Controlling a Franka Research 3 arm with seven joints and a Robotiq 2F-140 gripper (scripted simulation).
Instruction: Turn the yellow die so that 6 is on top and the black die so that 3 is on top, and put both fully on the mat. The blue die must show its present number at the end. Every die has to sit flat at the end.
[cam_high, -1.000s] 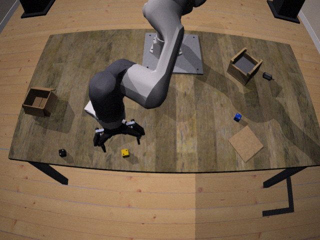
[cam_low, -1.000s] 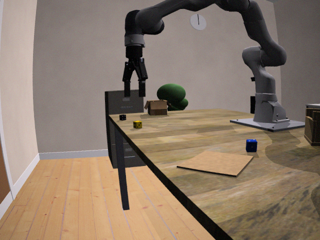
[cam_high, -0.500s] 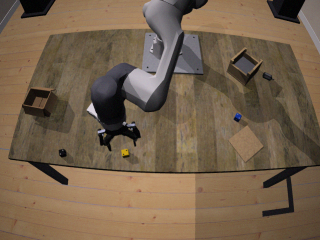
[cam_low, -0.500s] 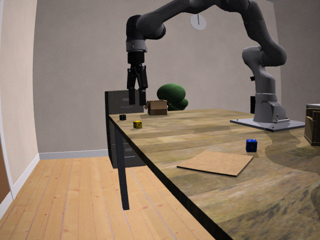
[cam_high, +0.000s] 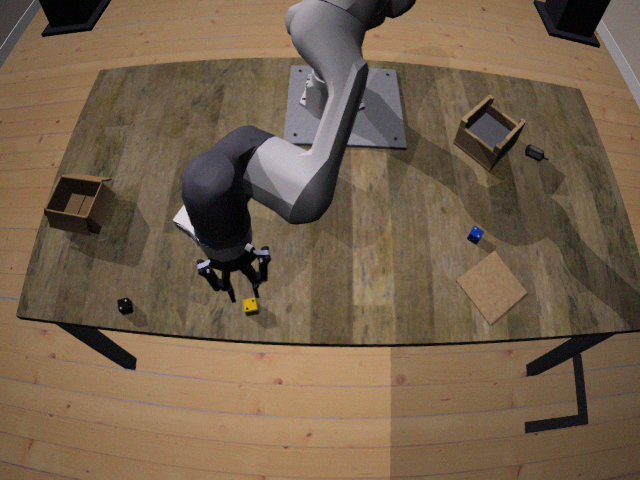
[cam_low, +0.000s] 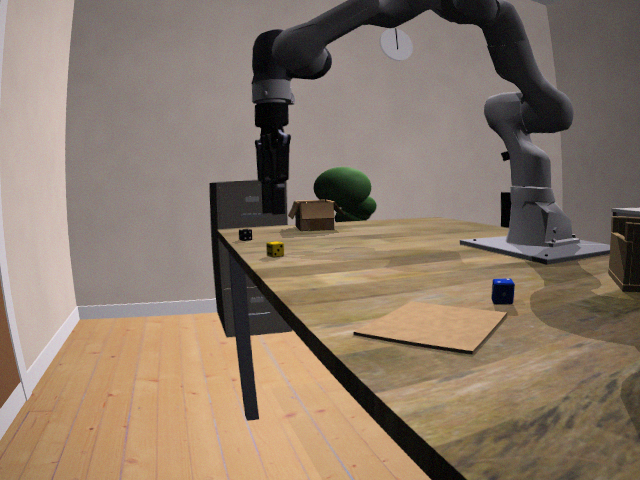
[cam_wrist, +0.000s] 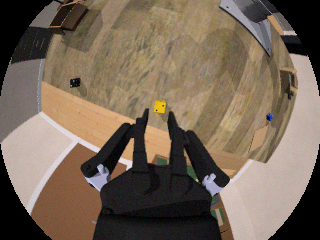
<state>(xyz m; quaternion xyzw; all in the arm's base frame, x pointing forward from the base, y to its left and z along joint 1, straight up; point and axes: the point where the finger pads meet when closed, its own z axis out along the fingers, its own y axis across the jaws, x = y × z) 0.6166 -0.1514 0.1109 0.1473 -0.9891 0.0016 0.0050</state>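
Now: the yellow die 110 mm below my hand. The rest, counted from my hand: cardboard box 220 mm behind, 510 mm to the right, 80 mm below; blue die 220 mm behind, 530 mm to the left, 110 mm below; black die 30 mm ahead, 300 mm to the right, 110 mm below.
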